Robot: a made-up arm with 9 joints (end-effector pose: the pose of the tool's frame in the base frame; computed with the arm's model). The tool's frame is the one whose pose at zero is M. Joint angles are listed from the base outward.
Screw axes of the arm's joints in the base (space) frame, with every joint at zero. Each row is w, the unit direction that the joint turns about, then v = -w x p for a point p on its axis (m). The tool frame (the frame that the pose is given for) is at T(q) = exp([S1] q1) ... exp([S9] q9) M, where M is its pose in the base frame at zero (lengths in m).
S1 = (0, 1, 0, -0.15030, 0.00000, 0.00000)
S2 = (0, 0, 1, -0.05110, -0.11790, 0.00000)
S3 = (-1, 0, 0, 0.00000, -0.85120, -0.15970)
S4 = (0, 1, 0, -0.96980, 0.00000, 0.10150)
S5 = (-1, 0, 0, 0.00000, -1.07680, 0.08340)
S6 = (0, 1, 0, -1.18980, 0.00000, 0.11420)
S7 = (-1, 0, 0, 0.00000, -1.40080, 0.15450)
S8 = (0, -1, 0, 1.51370, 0.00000, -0.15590)
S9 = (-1, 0, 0, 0.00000, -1.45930, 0.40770)
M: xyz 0.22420 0.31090 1.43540 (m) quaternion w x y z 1 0 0 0
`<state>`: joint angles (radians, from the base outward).
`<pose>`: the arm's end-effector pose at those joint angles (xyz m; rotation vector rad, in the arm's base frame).
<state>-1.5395 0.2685 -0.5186 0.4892 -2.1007 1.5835 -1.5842 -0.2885 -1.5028</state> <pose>-0.7996 0.0751 0.7862 -0.3878 -2.6497 0.7044</pose>
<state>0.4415 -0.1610 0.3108 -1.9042 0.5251 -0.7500 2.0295 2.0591 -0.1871</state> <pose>0.3050 0.3821 0.7942 2.2867 0.5031 -0.2330</pose>
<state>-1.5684 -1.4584 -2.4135 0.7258 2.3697 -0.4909 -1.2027 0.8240 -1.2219</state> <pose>-1.2220 0.2014 -0.2030 -0.1795 2.0208 -1.4107</pose>
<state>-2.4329 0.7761 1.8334 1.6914 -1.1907 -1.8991 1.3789 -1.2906 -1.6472</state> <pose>-0.6140 -0.0287 0.0535 -0.7047 1.5105 0.0192</pose>
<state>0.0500 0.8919 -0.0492 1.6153 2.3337 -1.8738 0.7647 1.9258 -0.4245</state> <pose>0.0168 -0.2590 1.2474 -1.9500 0.3913 -0.9644</pose>
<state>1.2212 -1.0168 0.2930 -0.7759 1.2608 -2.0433 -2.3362 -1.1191 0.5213</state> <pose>0.6610 0.3066 0.3282 -0.1906 1.9483 2.0820</pose>
